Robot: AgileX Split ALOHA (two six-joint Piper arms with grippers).
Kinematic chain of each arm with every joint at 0, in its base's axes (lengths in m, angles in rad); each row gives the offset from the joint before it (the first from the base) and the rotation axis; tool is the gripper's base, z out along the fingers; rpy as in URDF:
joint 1: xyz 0 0 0.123 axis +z
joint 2: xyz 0 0 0 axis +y
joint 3: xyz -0.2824 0 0.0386 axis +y
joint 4: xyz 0.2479 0 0.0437 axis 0.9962 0 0.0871
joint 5: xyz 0 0 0 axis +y
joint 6: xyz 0.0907 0 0.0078 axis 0.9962 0 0.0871
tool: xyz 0 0 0 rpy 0 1.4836 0
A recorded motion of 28 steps. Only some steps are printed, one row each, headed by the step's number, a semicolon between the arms.
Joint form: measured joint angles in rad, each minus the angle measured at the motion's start. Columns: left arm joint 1, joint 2, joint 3, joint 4, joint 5, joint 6; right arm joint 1, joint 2, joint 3, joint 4, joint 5, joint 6.
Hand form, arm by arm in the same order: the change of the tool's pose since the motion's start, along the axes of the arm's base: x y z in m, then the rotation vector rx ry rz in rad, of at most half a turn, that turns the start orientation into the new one. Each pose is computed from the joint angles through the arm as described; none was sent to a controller.
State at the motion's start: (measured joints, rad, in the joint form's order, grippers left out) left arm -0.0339 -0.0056 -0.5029 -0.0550 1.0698 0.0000; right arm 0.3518 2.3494 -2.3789 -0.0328 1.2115 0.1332
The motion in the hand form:
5: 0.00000 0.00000 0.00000 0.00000 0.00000 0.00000; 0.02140 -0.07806 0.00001 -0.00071 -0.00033 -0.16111
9: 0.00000 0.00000 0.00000 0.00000 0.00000 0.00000; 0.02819 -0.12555 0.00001 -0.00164 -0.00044 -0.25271
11: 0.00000 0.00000 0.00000 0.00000 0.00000 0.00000; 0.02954 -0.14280 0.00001 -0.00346 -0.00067 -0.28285
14: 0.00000 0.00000 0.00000 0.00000 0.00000 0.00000; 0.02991 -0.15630 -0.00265 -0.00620 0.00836 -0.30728
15: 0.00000 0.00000 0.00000 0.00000 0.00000 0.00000; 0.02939 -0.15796 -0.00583 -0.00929 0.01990 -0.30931
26: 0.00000 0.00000 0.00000 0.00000 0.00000 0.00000; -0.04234 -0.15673 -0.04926 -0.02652 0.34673 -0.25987
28: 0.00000 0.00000 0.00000 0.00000 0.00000 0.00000; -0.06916 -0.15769 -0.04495 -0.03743 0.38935 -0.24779
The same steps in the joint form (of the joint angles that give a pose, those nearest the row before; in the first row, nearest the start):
5: 0.0000 0.0000 0.0000 0.0000 0.0000 0.0000; -0.1572 0.0000 -0.0001 -0.0026 0.0000 0.0040
9: 0.0000 0.0000 0.0000 0.0000 0.0000 0.0000; -0.2506 0.0000 -0.0001 -0.0026 0.0000 0.0020
11: 0.0000 0.0000 0.0000 0.0000 0.0000 0.0000; -0.2843 0.0000 0.0000 -0.0026 0.0000 -0.0020
14: 0.0000 0.0000 0.0000 0.0000 0.0000 0.0000; -0.3106 0.0000 0.0092 -0.0026 0.0000 -0.0040
15: 0.0000 0.0000 0.0000 0.0000 0.0000 0.0000; -0.3137 -0.0010 0.0220 -0.0029 0.0000 -0.0052
26: 0.0000 0.0000 0.0000 0.0000 0.0000 0.0000; -0.3165 -0.2291 0.5754 0.0582 -0.0020 -0.0592
28: 0.0000 0.0000 0.0000 0.0000 0.0000 0.0000; -0.3165 -0.3212 0.7115 0.0580 -0.0020 -0.0716

